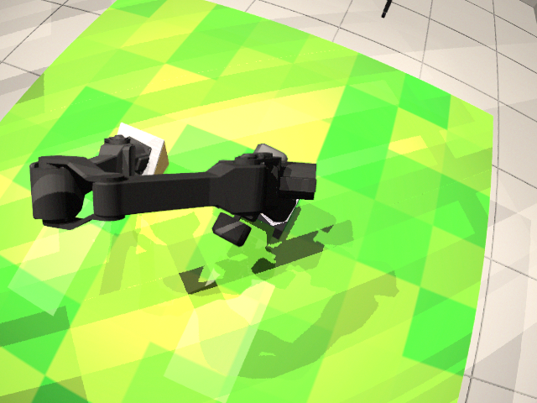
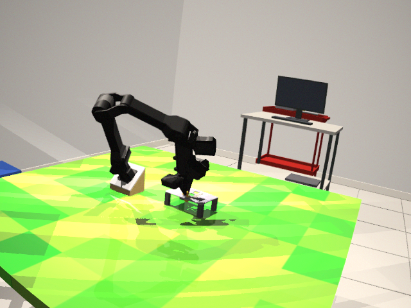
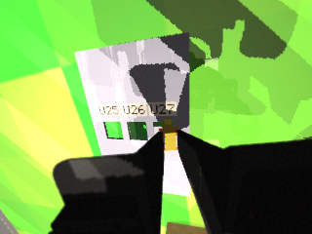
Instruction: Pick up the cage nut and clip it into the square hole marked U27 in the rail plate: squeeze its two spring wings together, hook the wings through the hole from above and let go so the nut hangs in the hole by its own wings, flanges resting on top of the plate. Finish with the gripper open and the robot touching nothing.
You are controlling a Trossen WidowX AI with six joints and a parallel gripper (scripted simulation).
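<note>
Now: the cage nut 10 mm below my gripper tip.
</note>
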